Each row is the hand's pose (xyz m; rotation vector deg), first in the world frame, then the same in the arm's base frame.
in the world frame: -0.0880 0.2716 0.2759 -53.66 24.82 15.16
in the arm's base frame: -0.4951 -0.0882 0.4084 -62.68 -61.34 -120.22
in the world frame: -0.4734 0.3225 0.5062 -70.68 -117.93 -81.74
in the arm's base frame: -0.2184 0.0007 0.0625 9.64 33.78 34.73
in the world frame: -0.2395 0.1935 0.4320 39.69 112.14 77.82
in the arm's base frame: -0.4642 -0.0334 0.1860 -14.99 -2.94 -7.68
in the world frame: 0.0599 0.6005 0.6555 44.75 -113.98 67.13
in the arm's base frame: -0.3731 0.4130 0.4985 117.77 68.30 -71.36
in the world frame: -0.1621 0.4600 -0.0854 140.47 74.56 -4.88
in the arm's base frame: -0.2804 -0.3543 0.6420 47.21 -55.36 57.27
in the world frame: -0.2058 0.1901 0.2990 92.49 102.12 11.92
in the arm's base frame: -0.4799 -0.1383 0.2732 31.77 -44.47 14.79
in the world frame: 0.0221 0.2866 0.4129 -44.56 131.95 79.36
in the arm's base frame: -0.5661 0.0727 0.4223 -18.47 41.62 -55.89
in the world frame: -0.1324 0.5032 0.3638 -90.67 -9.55 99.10
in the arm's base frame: -0.2987 0.0599 0.4616 -140.93 30.72 -80.90
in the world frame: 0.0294 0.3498 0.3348 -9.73 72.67 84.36
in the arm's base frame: -0.5183 0.0315 0.5007 -57.08 -9.41 -42.06
